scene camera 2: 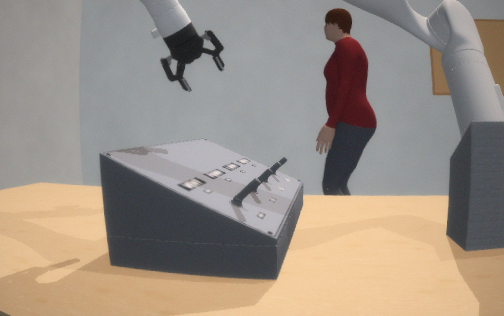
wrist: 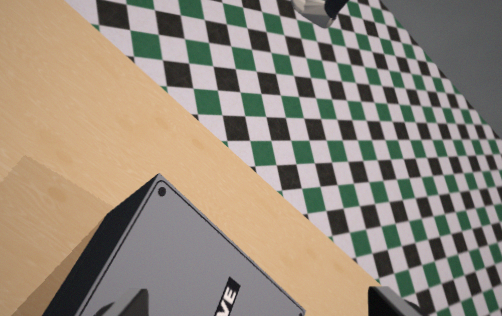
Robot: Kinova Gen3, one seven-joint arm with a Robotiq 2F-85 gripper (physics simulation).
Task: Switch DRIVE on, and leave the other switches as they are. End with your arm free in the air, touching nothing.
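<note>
The switch box is dark with a sloping grey top and stands on the table. A row of black levers stands on its lower slope in the scene view; they overlap, and their separate positions are hard to tell. Label plates lie in a row above them, too small to read there. In the wrist view, the letters "VE" of a black label, matching DRIVE, show at the bottom edge; its lever does not show there. My gripper is open and empty, high above the upper part of the box, touching nothing.
The wooden table carries the box. My arm's dark base block stands at the right, with an arm link above it. A person in a red top stands behind the table. A checkered floor lies past the table edge.
</note>
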